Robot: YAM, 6 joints.
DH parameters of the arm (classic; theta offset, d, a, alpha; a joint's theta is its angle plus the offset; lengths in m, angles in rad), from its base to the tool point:
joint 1: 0 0.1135 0.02 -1.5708
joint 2: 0 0 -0.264 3.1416
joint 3: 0.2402 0 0.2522 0
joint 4: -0.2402 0 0.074 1.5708
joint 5: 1.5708 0 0 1.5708
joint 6: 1.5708 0.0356 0 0
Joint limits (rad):
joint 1: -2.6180..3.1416
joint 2: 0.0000..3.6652
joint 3: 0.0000..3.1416
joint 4: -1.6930..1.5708
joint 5: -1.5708..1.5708
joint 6: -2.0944..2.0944
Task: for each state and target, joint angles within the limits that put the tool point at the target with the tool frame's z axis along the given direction. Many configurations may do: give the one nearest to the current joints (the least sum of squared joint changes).
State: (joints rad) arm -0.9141 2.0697 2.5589 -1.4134 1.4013 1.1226
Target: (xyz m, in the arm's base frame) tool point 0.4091 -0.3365 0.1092 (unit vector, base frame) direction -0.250 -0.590 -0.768
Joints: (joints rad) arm -0.6466 2.6901 2.3720 -1.0524 0.6705 1.1226
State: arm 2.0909 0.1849 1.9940 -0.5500 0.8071 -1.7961
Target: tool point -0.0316 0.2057 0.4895 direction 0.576 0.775 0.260
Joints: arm 1.8554 1.0543 1.2523 0.2221 0.8795 -1.7961
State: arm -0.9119 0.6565 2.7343 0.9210 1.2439 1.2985
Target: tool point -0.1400 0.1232 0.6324 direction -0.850 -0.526 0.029
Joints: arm -0.9126 1.2325 2.7245 1.3773 1.4628 1.2985
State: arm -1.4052 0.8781 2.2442 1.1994 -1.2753 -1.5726
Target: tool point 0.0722 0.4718 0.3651 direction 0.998 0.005 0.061
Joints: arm -1.6484 0.0734 2.1453 0.4321 -1.4681 -1.5726
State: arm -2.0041 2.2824 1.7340 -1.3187 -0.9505 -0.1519
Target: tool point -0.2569 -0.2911 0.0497 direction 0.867 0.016 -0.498
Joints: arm -2.3495 2.6320 1.8570 -1.6901 -0.6510 -0.1519
